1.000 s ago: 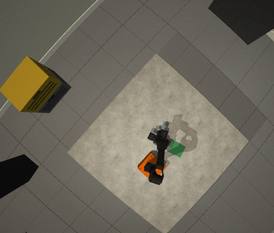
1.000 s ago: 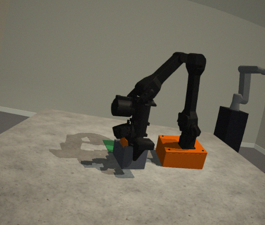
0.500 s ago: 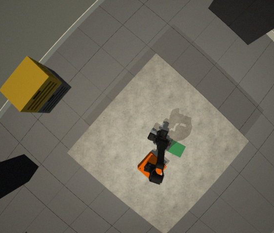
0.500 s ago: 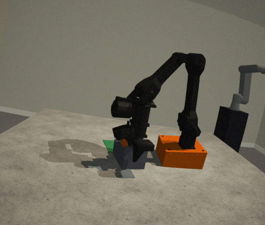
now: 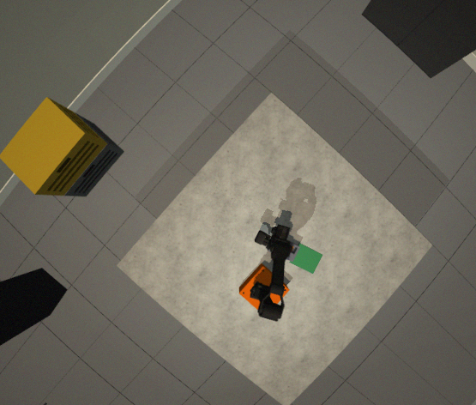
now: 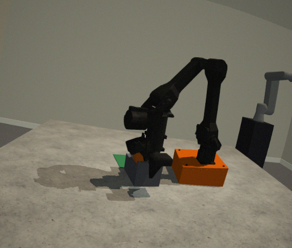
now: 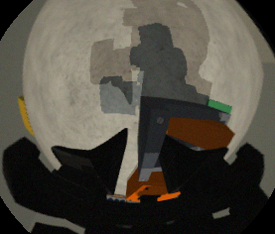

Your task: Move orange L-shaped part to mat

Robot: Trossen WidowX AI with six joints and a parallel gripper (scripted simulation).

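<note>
Now: gripper tip 50 mm to the left of the orange L-shaped part and 10 mm short of it. Round my gripper tip: green mat 230 mm to the right, 60 mm below, 40 mm ahead.
</note>
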